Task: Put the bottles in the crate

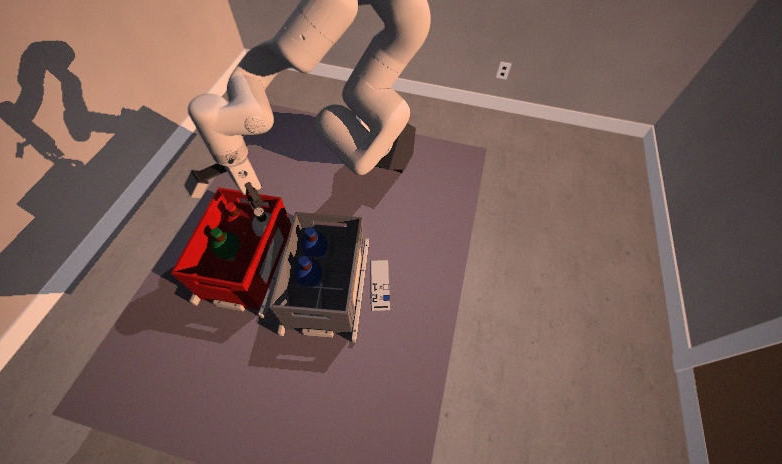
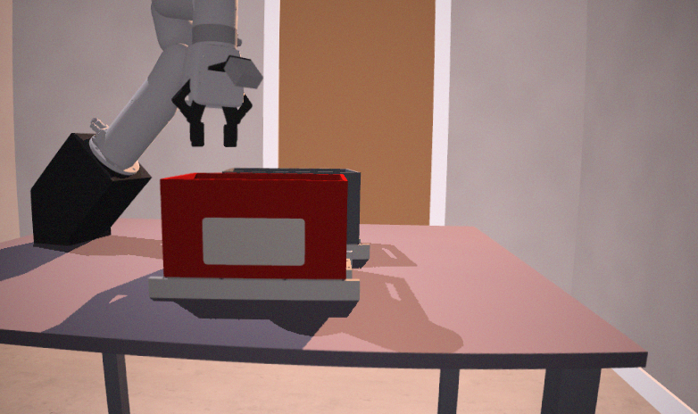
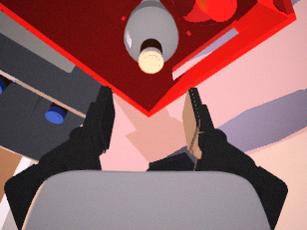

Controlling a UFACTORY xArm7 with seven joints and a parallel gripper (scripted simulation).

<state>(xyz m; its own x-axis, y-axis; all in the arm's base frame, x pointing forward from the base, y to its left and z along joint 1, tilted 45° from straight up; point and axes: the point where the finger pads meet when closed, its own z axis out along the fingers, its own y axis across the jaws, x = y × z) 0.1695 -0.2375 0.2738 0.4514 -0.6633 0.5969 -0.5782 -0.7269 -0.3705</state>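
My gripper is now 15 cm above the white bottle. From my hand the other things lie so: red bottle (1 cm behind, 9 cm to the right, 15 cm below); red crate (8 cm ahead, 5 cm to the right, 16 cm below); green bottle (7 cm ahead, 10 cm to the right, 15 cm below).
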